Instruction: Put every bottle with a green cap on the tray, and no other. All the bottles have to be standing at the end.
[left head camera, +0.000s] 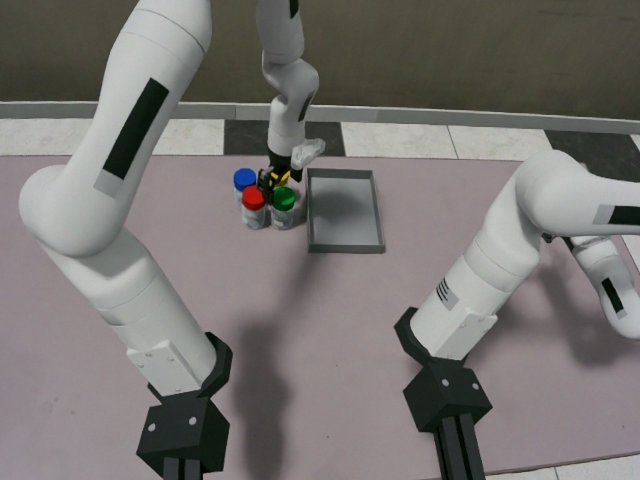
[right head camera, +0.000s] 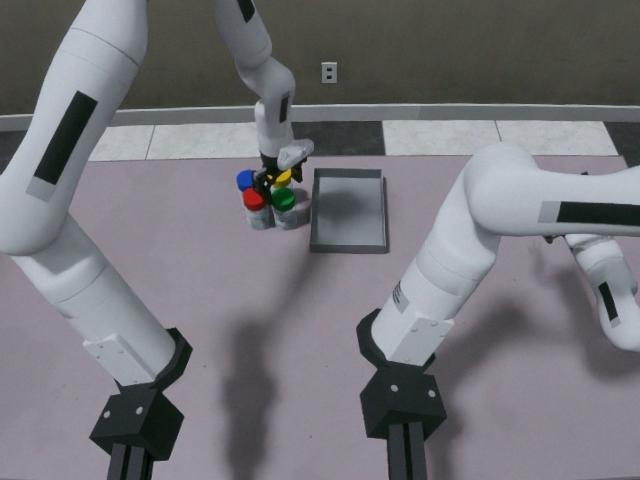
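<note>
A green-capped bottle (left head camera: 283, 206) (right head camera: 284, 206) stands left of the grey tray (left head camera: 346, 248) (right head camera: 348, 248), on the mat. A red-capped bottle (left head camera: 253, 207) (right head camera: 255, 207) stands left of it. A blue-capped bottle (left head camera: 244, 178) (right head camera: 244, 179) and a yellow-capped bottle (right head camera: 283, 179) stand behind them; my left gripper partly hides the yellow one. My left gripper (left head camera: 281, 184) (right head camera: 279, 182) is open and low at the group, one finger near the red and green caps, the other right of the yellow cap. My right gripper (left head camera: 549, 238) (right head camera: 551, 238) is mostly hidden behind its own arm.
The tray stands close to the right of the bottles, with the left gripper's shadow on its floor. The right arm reaches over the mat at the right. A wall (left head camera: 439, 56) (right head camera: 439, 56) rises behind the mat and floor tiles.
</note>
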